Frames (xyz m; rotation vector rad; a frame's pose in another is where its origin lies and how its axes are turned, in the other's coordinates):
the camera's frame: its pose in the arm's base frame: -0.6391 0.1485 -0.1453 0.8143 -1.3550 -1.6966
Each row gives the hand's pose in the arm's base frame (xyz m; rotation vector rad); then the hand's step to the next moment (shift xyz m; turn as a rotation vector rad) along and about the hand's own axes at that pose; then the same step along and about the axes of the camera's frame.
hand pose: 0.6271 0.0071 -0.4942 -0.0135 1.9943 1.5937
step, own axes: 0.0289 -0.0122 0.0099 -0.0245 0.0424 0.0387
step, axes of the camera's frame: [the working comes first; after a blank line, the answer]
step, axes of the arm's base frame: -0.0155 0.0152 -0.0247 0.0219 0.0385 0.0440

-0.0060 -0.0287 0.0149 -0.0444 0.0430 0.0085
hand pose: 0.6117 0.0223 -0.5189 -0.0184 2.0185 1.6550
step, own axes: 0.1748 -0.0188 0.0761 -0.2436 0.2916 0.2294
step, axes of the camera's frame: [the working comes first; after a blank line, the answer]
step, axes of the arm's base frame: -0.1153 0.1194 -0.0957 0.2013 0.2078 0.3366

-0.0503 -0.1282 0.1332 -0.2794 0.3448 -0.0036
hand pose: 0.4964 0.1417 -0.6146 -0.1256 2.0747 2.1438
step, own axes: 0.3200 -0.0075 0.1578 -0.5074 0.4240 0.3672
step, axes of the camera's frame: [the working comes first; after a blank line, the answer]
step, axes of the arm's base frame: -0.3062 0.1747 -0.0553 0.4452 0.3276 0.5163

-0.0089 -0.1312 0.3318 -0.5010 0.5541 -0.1187
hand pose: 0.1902 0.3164 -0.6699 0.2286 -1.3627 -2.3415
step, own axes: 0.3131 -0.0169 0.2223 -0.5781 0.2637 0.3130
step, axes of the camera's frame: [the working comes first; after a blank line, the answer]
step, axes of the arm's base frame: -0.3624 0.0472 0.1190 0.4836 0.3846 0.3463

0.1294 0.0417 0.3595 -0.5688 0.3895 -0.1627
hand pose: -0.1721 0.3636 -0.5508 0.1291 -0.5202 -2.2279
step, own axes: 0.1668 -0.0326 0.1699 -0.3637 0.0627 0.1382
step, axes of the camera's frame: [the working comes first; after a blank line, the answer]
step, axes of the arm's base frame: -0.1767 -0.0516 0.1544 0.2464 0.2822 0.1223

0.1286 0.1223 0.1620 -0.3656 0.1364 -0.0550
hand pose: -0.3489 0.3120 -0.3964 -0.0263 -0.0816 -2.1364
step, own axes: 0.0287 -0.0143 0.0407 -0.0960 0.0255 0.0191
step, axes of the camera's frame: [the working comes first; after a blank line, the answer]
step, axes of the arm's base frame: -0.0280 -0.0137 0.0414 0.0728 0.0685 0.0154

0.0252 0.0365 0.0268 -0.0949 0.0216 -0.0277
